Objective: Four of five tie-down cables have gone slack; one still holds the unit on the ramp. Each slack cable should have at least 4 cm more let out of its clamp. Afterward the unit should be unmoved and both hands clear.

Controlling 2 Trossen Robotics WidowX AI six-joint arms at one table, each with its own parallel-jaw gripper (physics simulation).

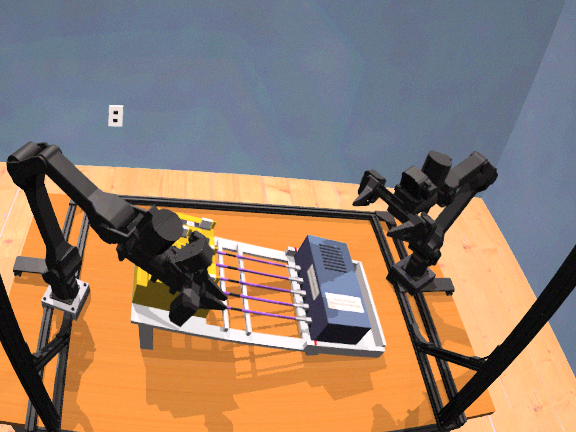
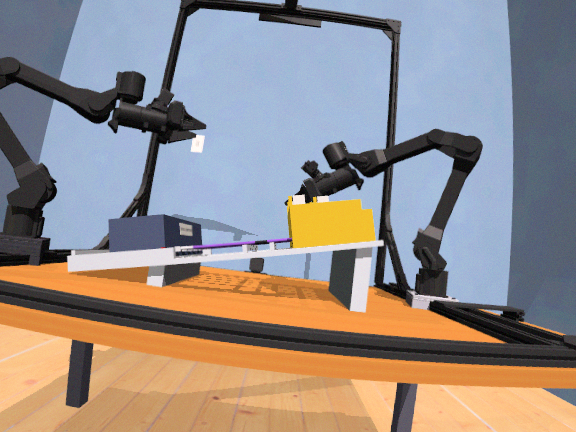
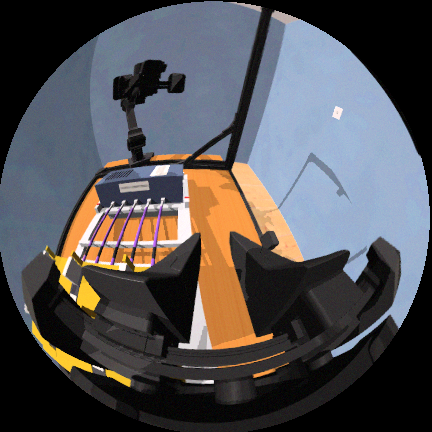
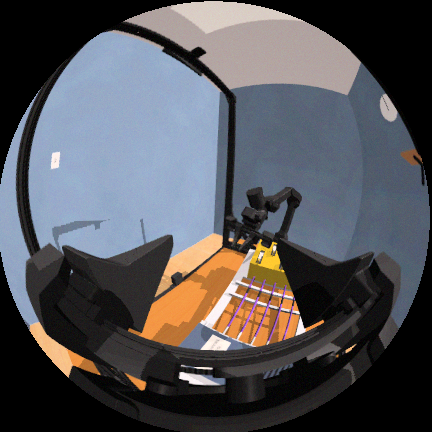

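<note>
The dark blue unit (image 1: pixel 316 300) (image 2: pixel 137 234) (image 3: pixel 170 191) sits at the low end of the white ramp (image 1: pixel 270 340) (image 2: pixel 120 262). Several purple-and-black cables (image 1: pixel 270 301) (image 2: pixel 225 244) run from it to the yellow clamp block (image 1: pixel 160 296) (image 2: pixel 330 225) (image 4: pixel 267 272) at the high end. White clamp levers (image 1: pixel 206 223) (image 2: pixel 298 199) show on the block; others are hidden by the left arm. My left gripper (image 1: pixel 226 302) (image 3: pixel 214 236) is partly open and empty, above the block's cable side. My right gripper (image 1: pixel 371 218) (image 2: pixel 200 131) is wide open and empty, high beyond the unit.
White crossbars (image 1: pixel 245 290) span the ramp under the cables. A black frame rail (image 1: pixel 250 205) runs along the table (image 1: pixel 200 390), and frame posts (image 2: pixel 392 125) rise around it. Ramp legs (image 2: pixel 361 280) stand on the table.
</note>
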